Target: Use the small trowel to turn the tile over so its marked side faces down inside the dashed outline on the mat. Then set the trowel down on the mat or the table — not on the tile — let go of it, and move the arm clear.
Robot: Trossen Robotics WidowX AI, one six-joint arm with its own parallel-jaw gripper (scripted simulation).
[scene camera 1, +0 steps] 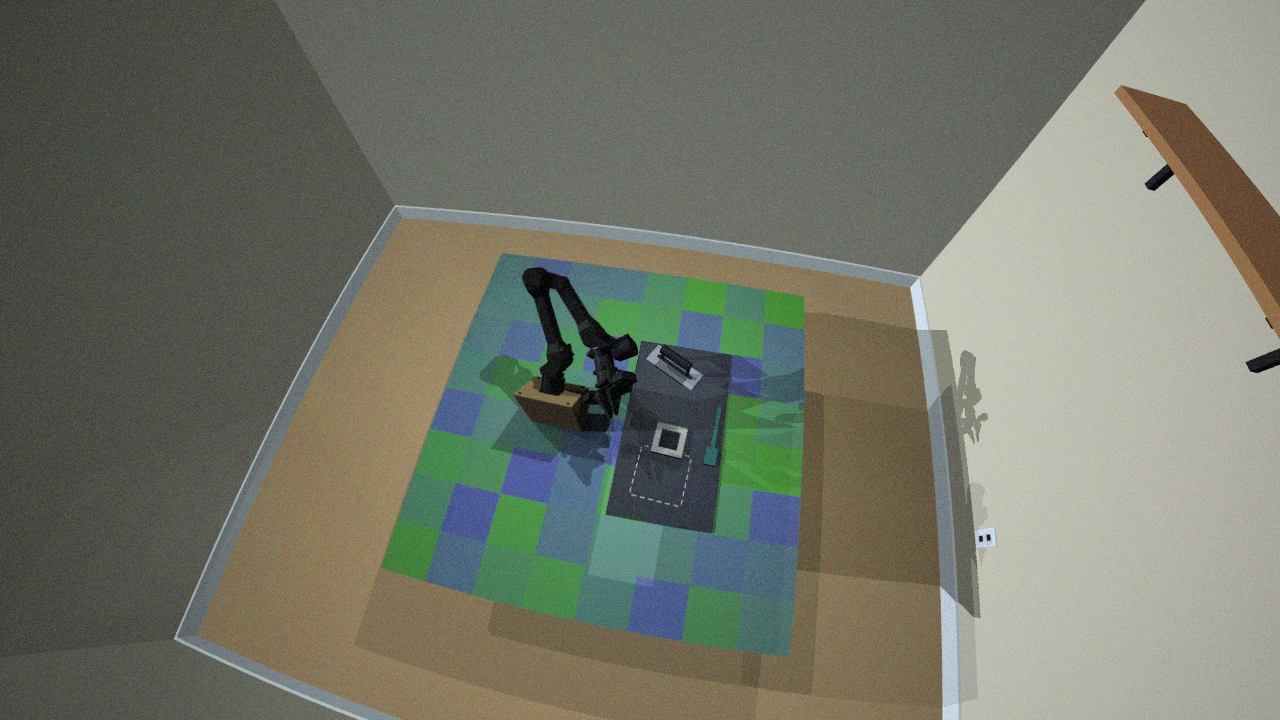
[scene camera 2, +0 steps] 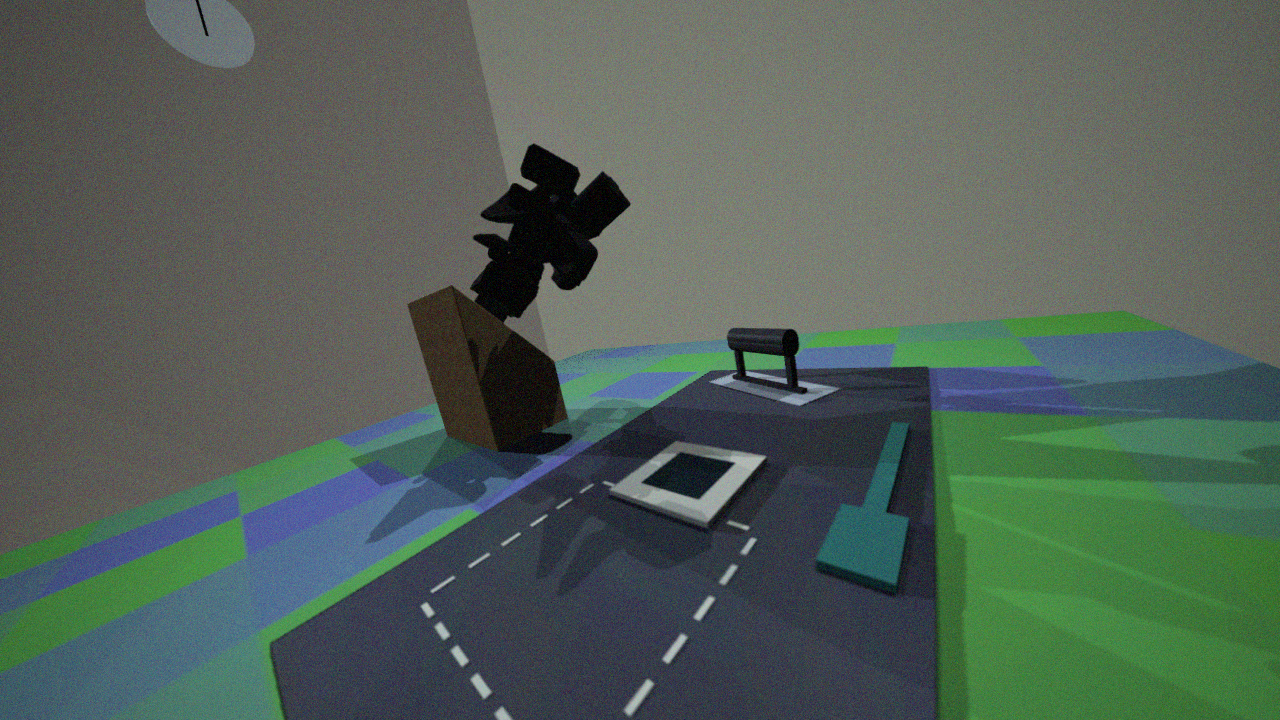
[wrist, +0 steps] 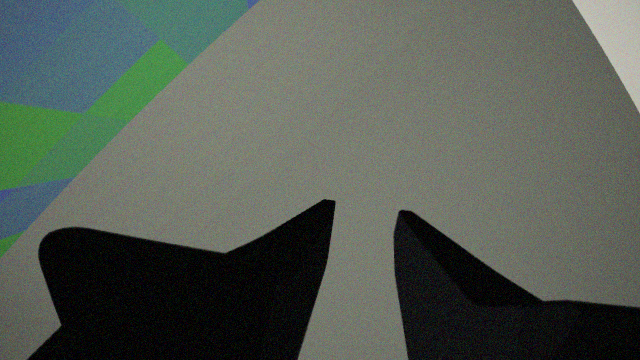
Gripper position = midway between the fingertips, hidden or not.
Observation:
In view: my gripper (scene camera 2: 480, 228), a tile (scene camera 2: 696, 483) and a teal trowel (scene camera 2: 867, 544).
The tile is seen too in scene camera 1 (scene camera 1: 670, 440). My gripper shows as well in scene camera 1 (scene camera 1: 613, 416) and in the wrist view (wrist: 365, 217). The wrist view misses the tile: it is out of frame. The wrist view misses the teal trowel: it is out of frame.

